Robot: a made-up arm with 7 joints.
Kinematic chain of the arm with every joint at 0, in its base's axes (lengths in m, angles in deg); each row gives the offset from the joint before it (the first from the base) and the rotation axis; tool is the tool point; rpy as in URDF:
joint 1: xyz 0 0 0.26 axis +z
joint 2: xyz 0 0 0 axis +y
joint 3: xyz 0 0 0.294 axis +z
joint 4: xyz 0.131 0 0 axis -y
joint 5: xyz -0.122 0 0.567 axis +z
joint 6: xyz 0 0 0 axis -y
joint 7: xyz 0.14 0 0 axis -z
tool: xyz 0 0 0 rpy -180 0 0
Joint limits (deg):
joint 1: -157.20..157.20
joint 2: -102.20..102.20
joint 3: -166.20..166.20
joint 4: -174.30..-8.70
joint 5: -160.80..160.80
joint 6: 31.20..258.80
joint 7: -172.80..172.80
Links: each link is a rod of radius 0.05 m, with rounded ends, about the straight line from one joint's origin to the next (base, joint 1, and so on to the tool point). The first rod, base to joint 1, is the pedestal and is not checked.
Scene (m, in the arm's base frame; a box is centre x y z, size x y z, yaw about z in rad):
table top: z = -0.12
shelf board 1: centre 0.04 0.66 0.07 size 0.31 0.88 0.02 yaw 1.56
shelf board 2: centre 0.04 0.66 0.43 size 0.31 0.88 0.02 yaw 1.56
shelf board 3: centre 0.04 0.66 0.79 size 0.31 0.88 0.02 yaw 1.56
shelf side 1: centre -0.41 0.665 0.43 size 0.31 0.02 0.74 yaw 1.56
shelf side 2: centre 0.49 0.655 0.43 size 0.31 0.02 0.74 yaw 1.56
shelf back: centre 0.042 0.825 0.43 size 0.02 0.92 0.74 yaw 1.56
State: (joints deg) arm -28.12 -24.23 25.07 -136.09 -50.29 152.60 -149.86
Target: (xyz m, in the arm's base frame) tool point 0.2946 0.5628 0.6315
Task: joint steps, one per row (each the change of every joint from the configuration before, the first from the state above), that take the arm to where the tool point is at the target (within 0.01 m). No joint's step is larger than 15 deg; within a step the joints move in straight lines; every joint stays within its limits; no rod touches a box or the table.
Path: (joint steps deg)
1: 9.81 -14.76 -1.22 -6.68 -2.92 9.71 0.00
2: 9.81 -14.77 -1.22 -6.69 -2.92 9.71 0.00
3: 9.81 -14.76 -1.22 -6.68 -2.92 9.71 0.00
4: -0.71 11.76 10.18 12.93 3.01 -9.46 0.00
5: -0.70 11.76 10.18 12.93 3.02 -9.45 0.00

